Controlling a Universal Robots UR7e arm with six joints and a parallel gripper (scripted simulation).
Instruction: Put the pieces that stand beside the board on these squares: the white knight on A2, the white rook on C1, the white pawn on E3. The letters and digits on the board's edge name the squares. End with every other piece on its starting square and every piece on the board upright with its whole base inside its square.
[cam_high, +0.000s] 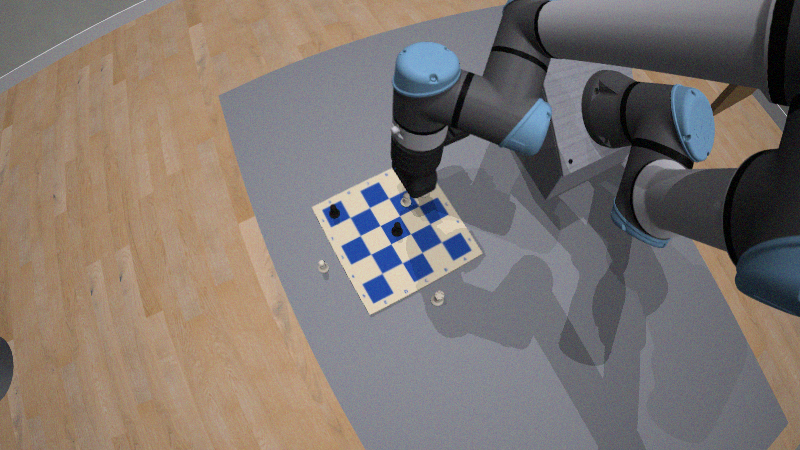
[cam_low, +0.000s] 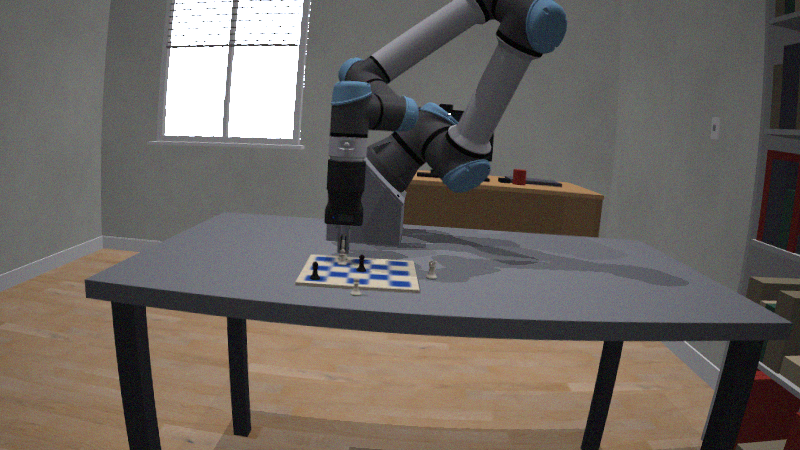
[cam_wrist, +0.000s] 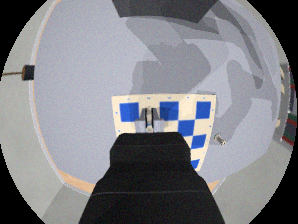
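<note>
The white knight lies 2 cm below my hand. Also, from my hand: white rook 7 cm ahead, 18 cm to the left, 2 cm below; chessboard 7 cm ahead, 4 cm to the left, 4 cm below.
</note>
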